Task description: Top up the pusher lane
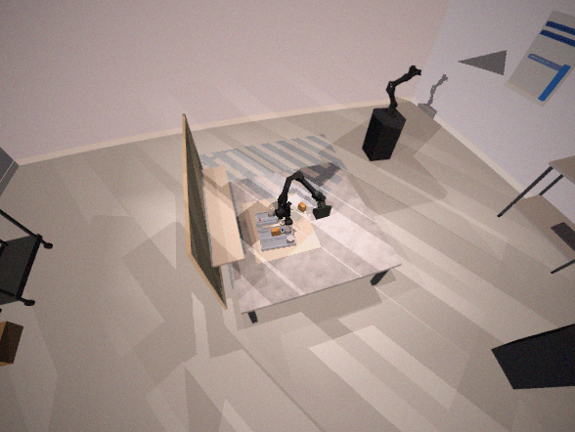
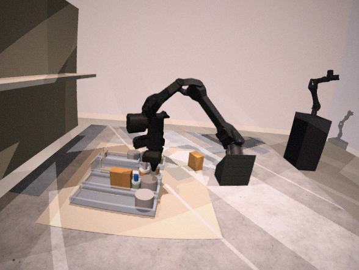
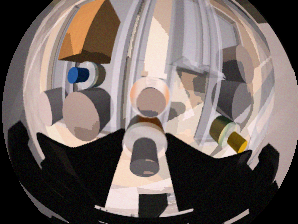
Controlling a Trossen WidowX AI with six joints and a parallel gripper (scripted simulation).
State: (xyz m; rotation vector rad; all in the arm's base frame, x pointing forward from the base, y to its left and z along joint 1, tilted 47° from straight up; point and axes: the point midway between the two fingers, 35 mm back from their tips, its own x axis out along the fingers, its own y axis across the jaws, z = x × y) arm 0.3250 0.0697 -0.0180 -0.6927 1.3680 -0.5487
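The orange box is 11 cm ahead of my gripper tip, 8 cm to the left of it and 1 cm below it.
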